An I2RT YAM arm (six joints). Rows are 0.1 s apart.
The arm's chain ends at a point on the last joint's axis. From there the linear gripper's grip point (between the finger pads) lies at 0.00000 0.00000 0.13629 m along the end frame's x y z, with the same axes.
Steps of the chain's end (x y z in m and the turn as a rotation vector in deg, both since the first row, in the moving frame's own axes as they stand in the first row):
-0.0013 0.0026 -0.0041 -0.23 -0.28 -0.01
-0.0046 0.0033 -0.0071 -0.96 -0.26 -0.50
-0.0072 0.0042 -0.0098 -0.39 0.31 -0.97
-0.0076 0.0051 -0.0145 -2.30 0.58 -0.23
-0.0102 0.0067 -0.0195 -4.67 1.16 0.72
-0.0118 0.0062 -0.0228 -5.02 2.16 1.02
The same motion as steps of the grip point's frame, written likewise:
-0.0020 0.0031 -0.0041 -0.23 -0.28 -0.01
-0.0052 0.0056 -0.0071 -0.96 -0.26 -0.50
-0.0065 0.0051 -0.0098 -0.39 0.31 -0.97
-0.0062 0.0106 -0.0146 -2.30 0.58 -0.23
-0.0075 0.0178 -0.0200 -4.67 1.16 0.72
-0.0068 0.0182 -0.0234 -5.02 2.16 1.02

